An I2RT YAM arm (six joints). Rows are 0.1 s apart.
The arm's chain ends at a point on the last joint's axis. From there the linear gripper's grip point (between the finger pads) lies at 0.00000 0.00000 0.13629 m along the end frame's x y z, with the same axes.
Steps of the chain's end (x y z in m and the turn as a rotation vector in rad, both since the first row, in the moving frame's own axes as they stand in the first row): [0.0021, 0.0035, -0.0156, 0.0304, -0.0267, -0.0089]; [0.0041, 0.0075, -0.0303, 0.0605, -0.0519, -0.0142]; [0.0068, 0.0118, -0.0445, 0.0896, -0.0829, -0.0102]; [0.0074, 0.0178, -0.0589, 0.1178, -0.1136, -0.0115]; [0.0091, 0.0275, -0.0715, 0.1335, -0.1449, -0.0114]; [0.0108, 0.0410, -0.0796, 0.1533, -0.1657, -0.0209]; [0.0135, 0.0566, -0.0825, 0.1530, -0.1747, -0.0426]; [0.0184, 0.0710, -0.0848, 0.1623, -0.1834, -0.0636]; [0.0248, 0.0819, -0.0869, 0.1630, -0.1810, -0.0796]
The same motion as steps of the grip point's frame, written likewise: [-0.0016, -0.0006, -0.0157, 0.0304, -0.0267, -0.0089]; [-0.0030, -0.0007, -0.0307, 0.0605, -0.0519, -0.0142]; [-0.0045, -0.0003, -0.0455, 0.0896, -0.0829, -0.0102]; [-0.0081, 0.0019, -0.0607, 0.1178, -0.1136, -0.0115]; [-0.0106, 0.0095, -0.0741, 0.1335, -0.1449, -0.0114]; [-0.0118, 0.0205, -0.0831, 0.1533, -0.1657, -0.0209]; [-0.0105, 0.0364, -0.0862, 0.1530, -0.1747, -0.0426]; [-0.0070, 0.0499, -0.0889, 0.1623, -0.1834, -0.0636]; [-0.0005, 0.0609, -0.0909, 0.1630, -0.1810, -0.0796]
